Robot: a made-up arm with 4 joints.
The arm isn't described. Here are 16 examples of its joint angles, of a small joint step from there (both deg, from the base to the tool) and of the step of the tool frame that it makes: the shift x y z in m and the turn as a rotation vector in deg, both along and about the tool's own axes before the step.
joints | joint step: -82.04 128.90 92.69 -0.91 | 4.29 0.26 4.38 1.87
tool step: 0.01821 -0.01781 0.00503 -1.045 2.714 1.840
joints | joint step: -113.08 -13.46 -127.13 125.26 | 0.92 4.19 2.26 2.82
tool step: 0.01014 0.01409 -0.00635 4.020 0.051 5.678
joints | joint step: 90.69 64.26 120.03 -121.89 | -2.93 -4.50 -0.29 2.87
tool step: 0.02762 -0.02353 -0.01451 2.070 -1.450 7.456
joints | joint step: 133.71 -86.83 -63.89 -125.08 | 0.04 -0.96 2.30 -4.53
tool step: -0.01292 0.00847 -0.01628 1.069 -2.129 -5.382
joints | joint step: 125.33 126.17 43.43 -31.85 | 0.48 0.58 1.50 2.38
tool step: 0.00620 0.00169 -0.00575 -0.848 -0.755 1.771
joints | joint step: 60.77 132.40 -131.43 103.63 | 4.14 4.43 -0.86 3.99
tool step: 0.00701 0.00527 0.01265 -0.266 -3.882 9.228
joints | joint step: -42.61 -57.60 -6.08 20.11 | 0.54 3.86 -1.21 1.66
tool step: -0.00333 -0.00453 -0.01543 -0.644 -3.821 2.411
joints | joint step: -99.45 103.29 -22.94 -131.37 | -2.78 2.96 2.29 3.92
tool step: 0.02455 -0.00841 -0.06088 5.082 -2.269 5.674
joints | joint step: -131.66 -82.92 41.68 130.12 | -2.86 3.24 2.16 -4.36
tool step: -0.01897 -0.00509 0.01292 -2.056 0.755 -6.876
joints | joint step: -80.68 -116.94 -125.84 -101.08 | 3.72 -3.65 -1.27 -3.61
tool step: -0.00713 0.02432 -0.01788 3.963 -1.138 -5.478
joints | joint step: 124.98 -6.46 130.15 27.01 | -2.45 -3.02 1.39 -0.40
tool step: -0.01264 -0.01382 -0.00432 -1.000 0.349 3.471
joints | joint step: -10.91 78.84 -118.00 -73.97 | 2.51 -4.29 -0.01 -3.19
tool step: -0.02745 0.03423 0.00440 2.069 2.002 -7.248
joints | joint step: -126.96 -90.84 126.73 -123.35 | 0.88 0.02 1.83 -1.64
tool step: -0.00658 -0.00071 -0.01876 1.504 -2.255 -1.648
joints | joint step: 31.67 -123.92 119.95 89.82 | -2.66 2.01 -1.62 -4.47
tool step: -0.01380 0.00111 0.01369 -0.121 -3.863 -6.928
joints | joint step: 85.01 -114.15 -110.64 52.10 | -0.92 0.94 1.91 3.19
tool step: 0.00319 0.00074 -0.00462 -0.096 1.254 3.950
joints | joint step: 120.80 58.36 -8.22 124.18 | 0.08 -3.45 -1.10 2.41
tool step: 0.00172 -0.00555 0.01330 2.110 -2.929 1.927
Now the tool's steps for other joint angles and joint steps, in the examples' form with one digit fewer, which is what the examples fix.
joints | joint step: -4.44 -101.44 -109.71 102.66 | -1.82 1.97 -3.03 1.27
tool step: 0.0043 0.0069 0.0212 -0.11 -4.93 2.99
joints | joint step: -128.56 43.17 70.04 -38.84 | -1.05 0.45 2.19 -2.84
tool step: -0.0028 0.0150 -0.0141 -2.59 -1.44 -3.51
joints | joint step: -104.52 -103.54 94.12 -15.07 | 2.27 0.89 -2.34 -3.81
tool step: -0.0018 0.0218 0.0015 -0.04 0.57 -4.67
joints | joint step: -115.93 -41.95 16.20 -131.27 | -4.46 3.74 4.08 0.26
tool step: -0.0458 0.0283 -0.0029 2.66 0.73 -4.15
